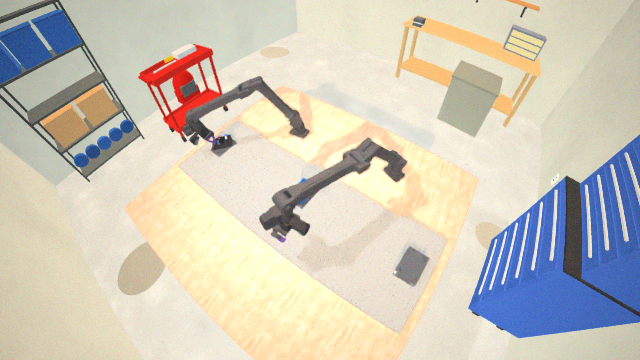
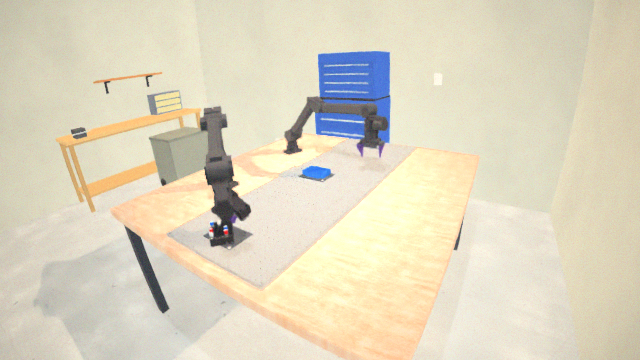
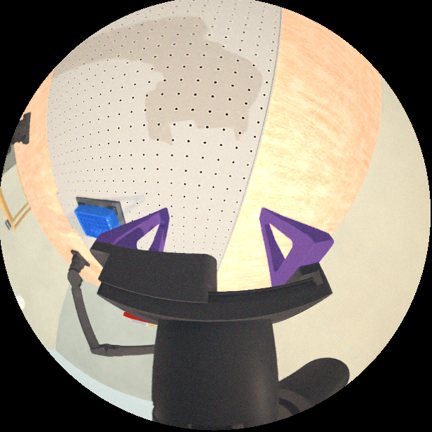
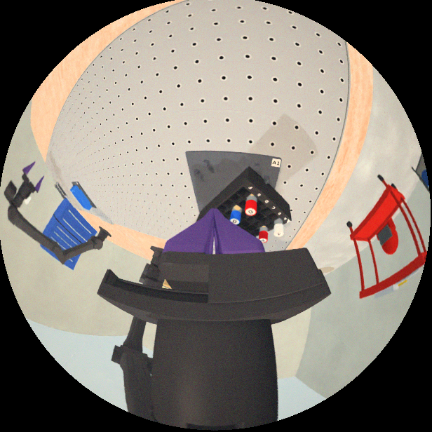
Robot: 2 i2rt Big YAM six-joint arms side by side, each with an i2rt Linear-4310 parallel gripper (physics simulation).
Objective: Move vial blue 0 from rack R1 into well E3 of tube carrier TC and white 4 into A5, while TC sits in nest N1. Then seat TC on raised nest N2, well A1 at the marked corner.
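Places are measured from the left arm's base along level axes (x left, y ahead, z down), in millimetres.
Where they show: left gripper, fingertip midpoint: [image 1: 286,233] [image 2: 371,157]; right gripper, fingertip midpoint: [image 1: 215,143] [image 2: 233,222]; left arm's base, origin of the base link: [image 1: 393,173] [image 2: 292,151]; right arm's base, origin of the base link: [image 1: 299,132].
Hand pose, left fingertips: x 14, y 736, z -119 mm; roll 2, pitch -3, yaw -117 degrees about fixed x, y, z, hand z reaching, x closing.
Note:
Things, the pixels of their top centre, and the offset from my left fingertips. Level surfaces: height alone.
- Rack R1, middle of its top: [image 2: 221,229] [image 1: 221,140] dx -852, dy +14, dz +71 mm
- Blue tube carrier TC, middle of its top: [image 2: 316,169] dx -205, dy -215, dz +69 mm
- dark plate, middle of its top: [image 1: 413,264] dx +455, dy -391, dz +65 mm
- perforated grey mat, its level: dz +106 mm
- wooden table, its level: dz +119 mm
Rack R1 [image 4: 250,172] [image 2: 221,241], black, stands askew over a dark plate [image 4: 225,162] and looks tilted. It carries a blue-capped vial [image 4: 235,215], two red-capped vials [image 4: 251,206] [image 4: 263,234] and a white-capped vial [image 4: 279,229]; their numbers are hard to read. My right gripper [image 4: 213,213] [image 2: 233,219] is shut with its tips together at the rack; no vial shows between them. Blue tube carrier TC [image 2: 316,172] [image 3: 97,221] sits on its dark nest mid-mat; its wells are too small to read. My left gripper [image 3: 214,212] [image 2: 370,152] is open and empty, above the mat.
Another dark plate [image 1: 411,265], likely N2, lies at the right end of the perforated grey mat [image 1: 350,280]. The wooden table [image 1: 220,265] surrounds the mat. The left arm [image 1: 325,177] reaches over the middle. A red cart [image 1: 175,67] stands beyond the rack end.

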